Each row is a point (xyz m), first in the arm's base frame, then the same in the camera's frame.
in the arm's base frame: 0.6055 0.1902 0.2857
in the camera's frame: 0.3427 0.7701 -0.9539
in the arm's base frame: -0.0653 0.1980 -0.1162
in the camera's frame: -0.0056 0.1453 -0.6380
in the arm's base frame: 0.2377 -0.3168 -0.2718
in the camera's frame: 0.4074 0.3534 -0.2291
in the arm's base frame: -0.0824 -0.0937 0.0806
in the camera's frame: -0.0801 0.4100 -0.4178
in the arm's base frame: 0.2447 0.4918 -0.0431
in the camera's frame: 0.1701 0.2276 -1.0254
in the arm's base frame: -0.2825 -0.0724 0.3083
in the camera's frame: -0.3709 0.4972 -0.4302
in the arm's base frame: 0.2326 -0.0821 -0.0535
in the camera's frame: 0.2521 0.4365 -0.4970
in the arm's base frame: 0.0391 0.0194 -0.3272
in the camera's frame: 0.2202 0.0902 -0.4555
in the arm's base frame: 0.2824 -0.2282 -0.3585
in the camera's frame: 0.4772 0.2687 -0.3020
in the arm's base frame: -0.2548 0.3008 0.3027
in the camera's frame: -0.4011 0.3602 -0.7771
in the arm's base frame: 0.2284 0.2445 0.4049
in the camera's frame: -0.0434 0.6785 -0.9104
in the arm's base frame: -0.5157 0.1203 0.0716
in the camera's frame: -0.4693 0.1279 -0.4681
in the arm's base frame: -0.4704 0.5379 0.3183
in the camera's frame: -0.6252 0.1853 -0.9261
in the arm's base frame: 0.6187 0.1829 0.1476
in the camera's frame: 0.4279 0.6672 -0.9160
